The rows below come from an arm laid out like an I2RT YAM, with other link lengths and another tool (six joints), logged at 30 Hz.
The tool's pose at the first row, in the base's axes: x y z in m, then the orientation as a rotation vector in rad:
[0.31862 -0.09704 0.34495 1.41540 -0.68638 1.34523]
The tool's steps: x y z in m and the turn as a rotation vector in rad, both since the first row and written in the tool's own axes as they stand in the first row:
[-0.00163 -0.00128 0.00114 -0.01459 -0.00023 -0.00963]
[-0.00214 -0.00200 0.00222 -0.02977 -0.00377 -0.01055]
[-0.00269 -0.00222 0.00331 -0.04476 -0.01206 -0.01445]
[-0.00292 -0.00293 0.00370 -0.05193 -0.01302 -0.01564]
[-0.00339 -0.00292 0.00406 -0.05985 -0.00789 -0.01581]
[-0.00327 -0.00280 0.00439 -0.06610 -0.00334 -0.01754]
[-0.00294 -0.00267 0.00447 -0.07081 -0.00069 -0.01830]
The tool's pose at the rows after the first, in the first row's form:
[0.31985 -0.09807 0.34321 1.40562 -0.68743 1.33010]
[0.32079 -0.09895 0.34268 1.39638 -0.69782 1.31936]
[0.32127 -0.10001 0.34226 1.39132 -0.70877 1.30342]
[0.32201 -0.10020 0.34190 1.38652 -0.71255 1.29819]
[0.32203 -0.10065 0.34151 1.37639 -0.71359 1.29717]
[0.32207 -0.10096 0.34170 1.36829 -0.71281 1.29543]
[0.32205 -0.10100 0.34206 1.36268 -0.71316 1.29405]

